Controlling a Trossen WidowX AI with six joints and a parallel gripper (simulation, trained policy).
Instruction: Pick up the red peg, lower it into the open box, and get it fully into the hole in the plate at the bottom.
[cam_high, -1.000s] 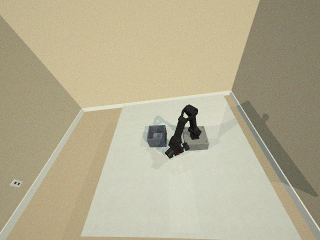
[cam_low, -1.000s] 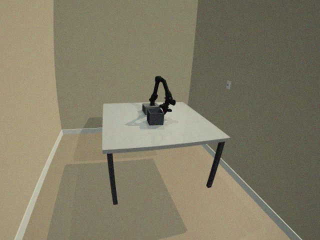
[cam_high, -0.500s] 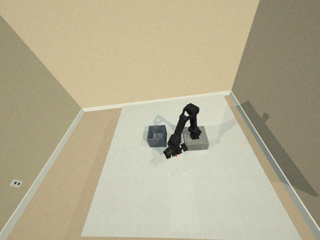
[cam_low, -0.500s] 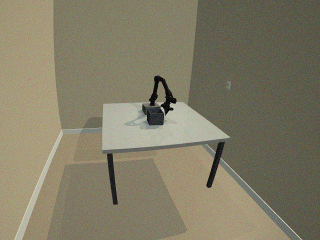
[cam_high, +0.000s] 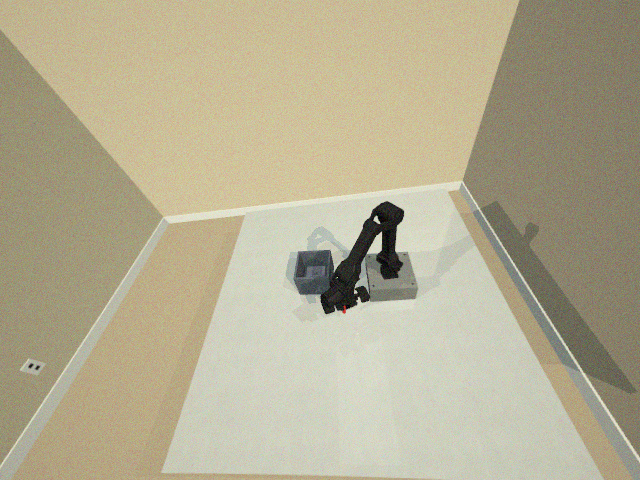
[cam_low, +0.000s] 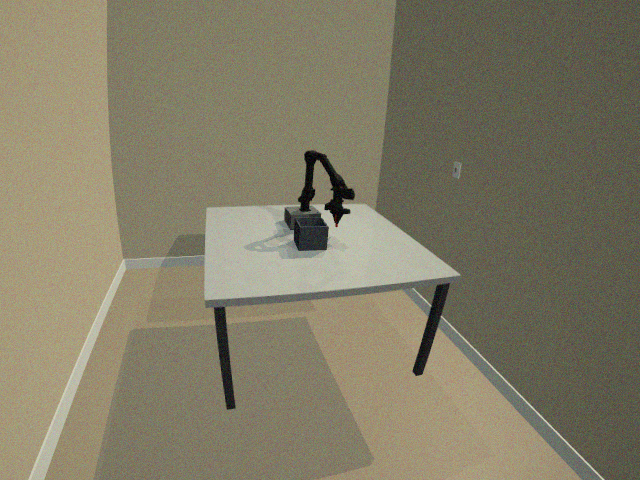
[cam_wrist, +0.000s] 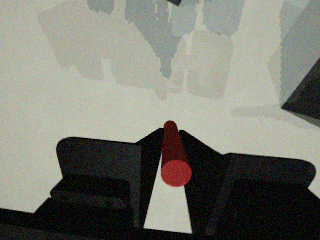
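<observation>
Right now my gripper tip is 21 cm to the left of the light grey plate, 11 cm short of it and 3 cm above it. Round my gripper tip: red peg 2 cm above.
</observation>
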